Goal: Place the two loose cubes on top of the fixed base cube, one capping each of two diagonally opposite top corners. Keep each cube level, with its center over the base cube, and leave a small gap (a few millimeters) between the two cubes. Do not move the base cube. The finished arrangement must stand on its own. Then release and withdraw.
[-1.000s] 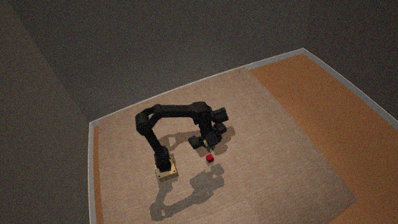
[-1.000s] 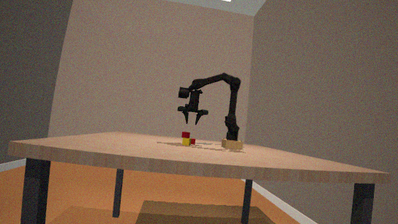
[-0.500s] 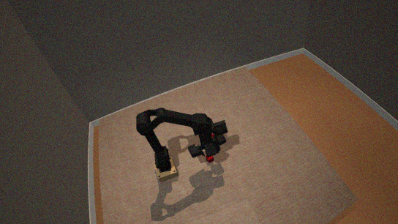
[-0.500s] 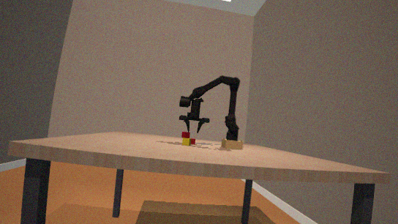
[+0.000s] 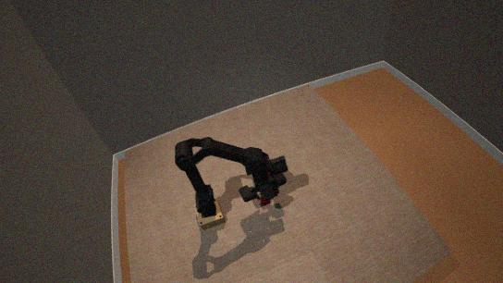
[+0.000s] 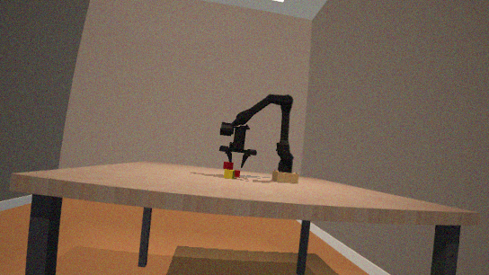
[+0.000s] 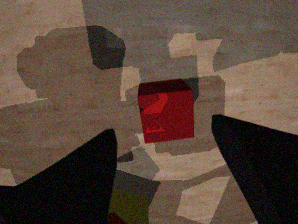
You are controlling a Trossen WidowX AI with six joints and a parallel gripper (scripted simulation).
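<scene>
Now: gripper tip 12 cm to the right of the yellow cube, 3 cm above it and 2 cm short of it.
</scene>
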